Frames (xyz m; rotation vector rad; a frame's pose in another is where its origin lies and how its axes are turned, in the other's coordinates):
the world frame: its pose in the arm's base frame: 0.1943 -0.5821 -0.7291 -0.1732 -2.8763 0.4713
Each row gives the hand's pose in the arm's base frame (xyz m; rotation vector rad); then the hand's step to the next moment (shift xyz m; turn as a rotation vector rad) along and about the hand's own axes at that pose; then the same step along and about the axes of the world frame.
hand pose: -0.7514 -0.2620 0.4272 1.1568 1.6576 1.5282
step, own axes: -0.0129 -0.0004 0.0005 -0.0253 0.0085 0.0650
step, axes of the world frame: -0.0080 -0.0094 0.0039 -0.0675 0.0138 -0.0137
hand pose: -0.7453 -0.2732 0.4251 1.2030 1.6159 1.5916
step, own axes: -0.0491 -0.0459 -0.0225 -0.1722 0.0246 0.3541
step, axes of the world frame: -0.0099 -0.0296 0.0636 -0.3877 0.0589 -0.0430
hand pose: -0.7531 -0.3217 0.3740 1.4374 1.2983 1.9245
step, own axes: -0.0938 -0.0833 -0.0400 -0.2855 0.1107 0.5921
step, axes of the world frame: -0.0154 -0.0072 0.1306 -0.6535 0.0499 -0.1214
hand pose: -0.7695 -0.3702 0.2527 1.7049 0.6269 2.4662
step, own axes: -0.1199 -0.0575 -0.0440 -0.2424 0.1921 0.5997
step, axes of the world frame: -0.0229 0.0502 0.1287 -0.6525 -0.0290 -0.1695
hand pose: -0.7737 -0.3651 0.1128 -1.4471 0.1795 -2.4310
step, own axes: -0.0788 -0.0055 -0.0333 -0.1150 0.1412 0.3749
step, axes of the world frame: -0.0162 0.0540 0.0646 -0.3960 -0.0571 -0.1168
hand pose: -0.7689 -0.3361 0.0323 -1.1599 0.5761 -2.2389
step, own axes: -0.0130 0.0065 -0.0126 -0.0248 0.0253 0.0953
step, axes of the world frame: -0.0004 0.0105 0.0161 -0.0933 -0.0130 -0.0383
